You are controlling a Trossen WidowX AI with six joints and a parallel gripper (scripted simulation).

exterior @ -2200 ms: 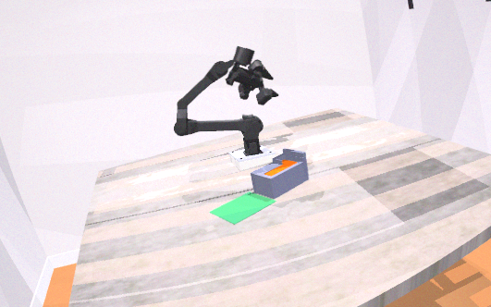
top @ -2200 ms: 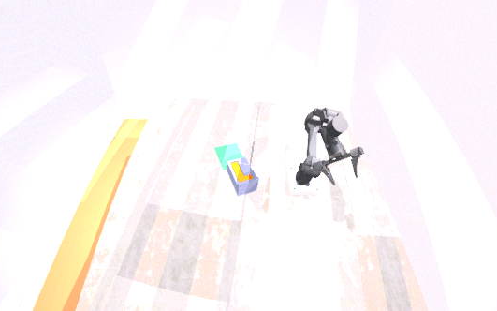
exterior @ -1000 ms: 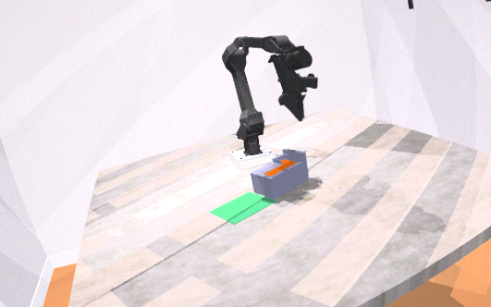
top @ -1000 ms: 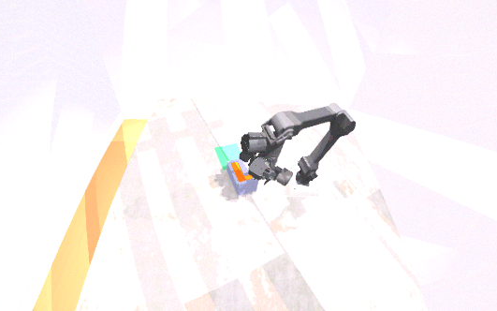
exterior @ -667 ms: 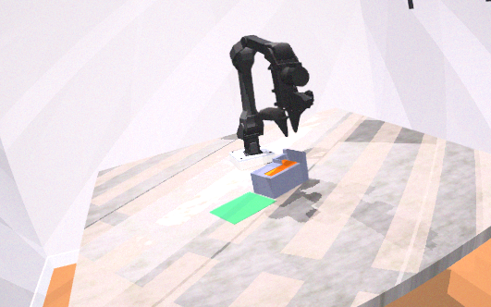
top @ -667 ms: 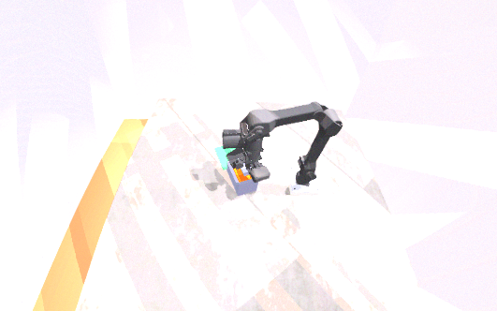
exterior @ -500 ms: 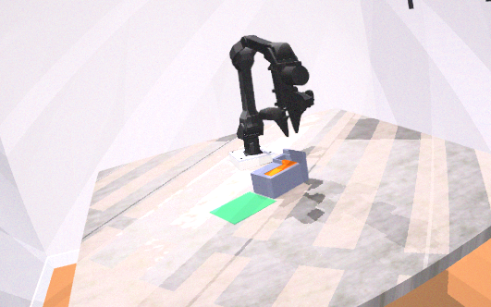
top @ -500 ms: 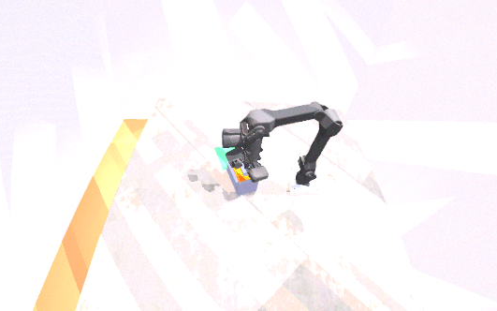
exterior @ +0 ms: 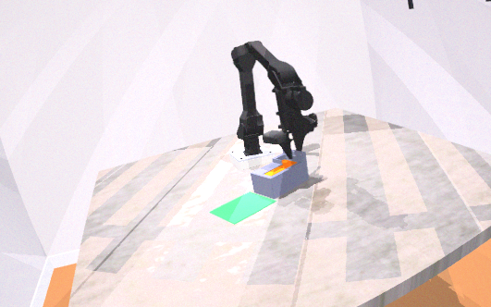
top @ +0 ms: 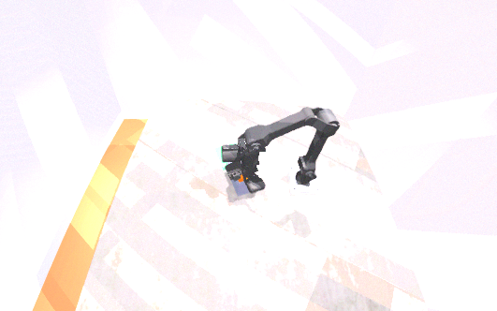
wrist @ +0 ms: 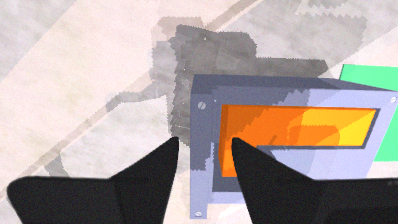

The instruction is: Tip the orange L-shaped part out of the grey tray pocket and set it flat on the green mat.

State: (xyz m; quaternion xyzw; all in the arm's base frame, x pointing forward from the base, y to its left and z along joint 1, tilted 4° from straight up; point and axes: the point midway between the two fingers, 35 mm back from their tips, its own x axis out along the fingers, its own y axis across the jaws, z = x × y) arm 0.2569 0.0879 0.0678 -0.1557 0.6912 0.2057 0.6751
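My gripper tip is 5 cm to the left of the orange L-shaped part, 2 cm short of it and 2 cm above it. The rest, counted from my gripper tip: green mat 20 cm to the right, 10 cm ahead, 9 cm below.
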